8 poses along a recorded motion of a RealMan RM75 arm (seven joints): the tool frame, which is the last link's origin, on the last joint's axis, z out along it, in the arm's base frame.
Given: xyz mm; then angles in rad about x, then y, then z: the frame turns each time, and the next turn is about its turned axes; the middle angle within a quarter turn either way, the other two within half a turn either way.
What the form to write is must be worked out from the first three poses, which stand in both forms.
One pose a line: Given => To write
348, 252, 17, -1.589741, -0.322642, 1.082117 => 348, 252, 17, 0.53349, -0.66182, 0.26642, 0.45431
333, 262, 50, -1.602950, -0.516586, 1.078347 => 333, 262, 50, 0.48294, -0.68725, 0.20412, 0.50278
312, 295, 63, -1.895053, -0.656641, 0.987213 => 312, 295, 63, 0.36251, -0.76603, 0.19842, 0.49235
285, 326, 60, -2.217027, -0.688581, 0.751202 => 285, 326, 60, 0.27973, -0.83900, 0.16902, 0.43504
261, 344, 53, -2.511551, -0.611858, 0.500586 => 261, 344, 53, 0.21532, -0.90150, 0.13416, 0.35061
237, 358, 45, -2.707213, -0.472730, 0.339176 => 237, 358, 45, 0.16790, -0.94425, 0.11049, 0.26075
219, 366, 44, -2.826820, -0.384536, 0.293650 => 219, 366, 44, 0.12458, -0.96339, 0.11220, 0.20920
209, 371, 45, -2.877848, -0.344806, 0.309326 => 209, 371, 45, 0.10180, -0.96844, 0.12816, 0.18799
